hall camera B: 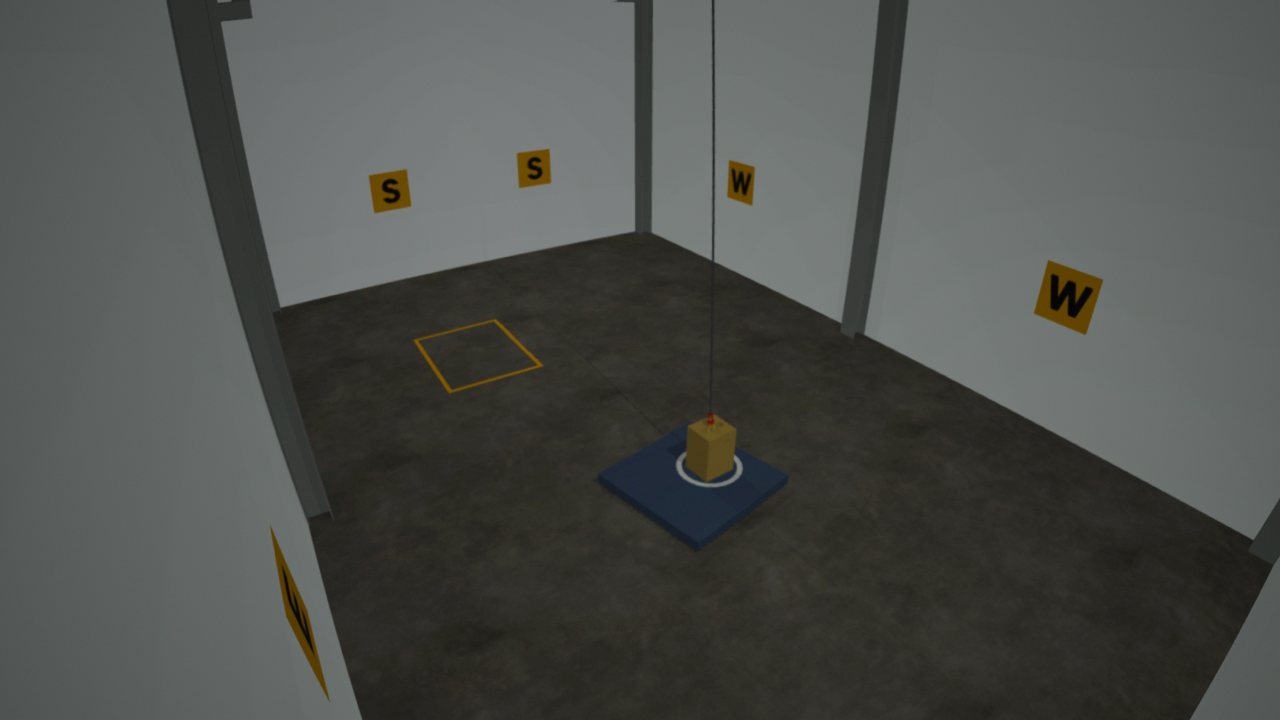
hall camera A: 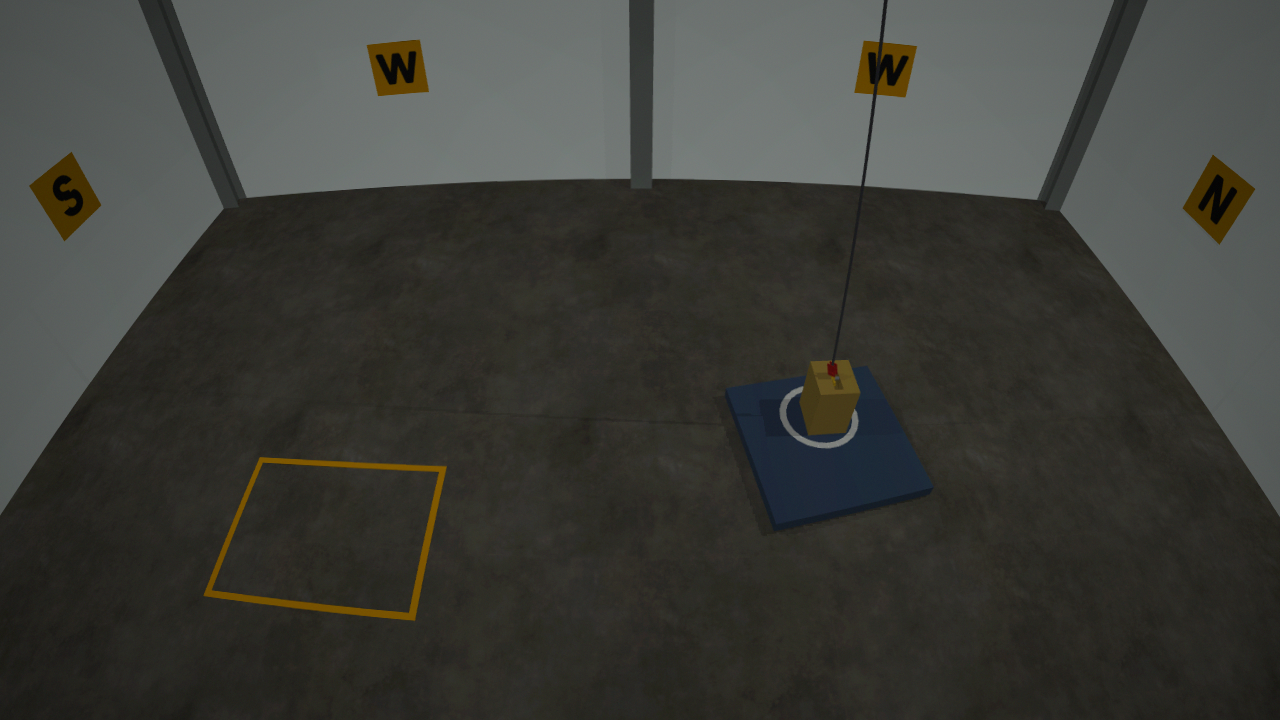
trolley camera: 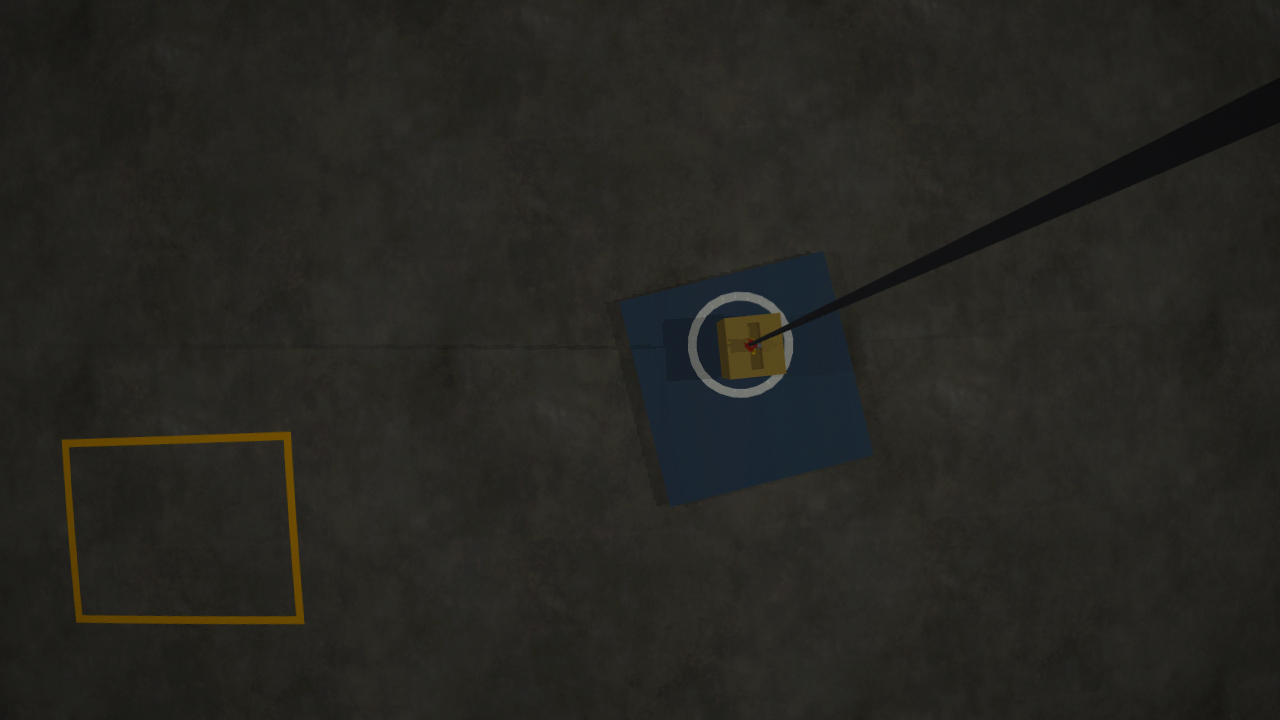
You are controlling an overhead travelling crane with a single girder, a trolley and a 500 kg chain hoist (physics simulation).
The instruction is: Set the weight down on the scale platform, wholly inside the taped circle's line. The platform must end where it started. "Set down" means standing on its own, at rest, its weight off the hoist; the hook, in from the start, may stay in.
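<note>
The weight, a yellow block [hall camera A: 830,413] [hall camera B: 709,456] [trolley camera: 768,360], is upright over the blue scale platform [hall camera A: 836,488] [hall camera B: 698,519] [trolley camera: 760,447]. Its base appears to meet the platform; a very small gap cannot be ruled out. It is off-centre in the white taped circle [hall camera A: 821,445] [hall camera B: 709,483] [trolley camera: 740,393], toward the right in hall camera A and the trolley camera. One lower corner looks close to or at the line's inner edge; I cannot tell whether it clears it. My red hook [hall camera A: 832,368] [hall camera B: 710,419] [trolley camera: 750,345] is at the weight's top, engaged with it; its tip is hidden.
The chain [hall camera A: 859,214] [hall camera B: 712,223] [trolley camera: 984,236] looks straight from the hook upward. A yellow floor outline [hall camera A: 352,463] [hall camera B: 495,377] [trolley camera: 176,439] lies well left of the platform in hall camera A. Walls with lettered signs and grey columns bound the hall.
</note>
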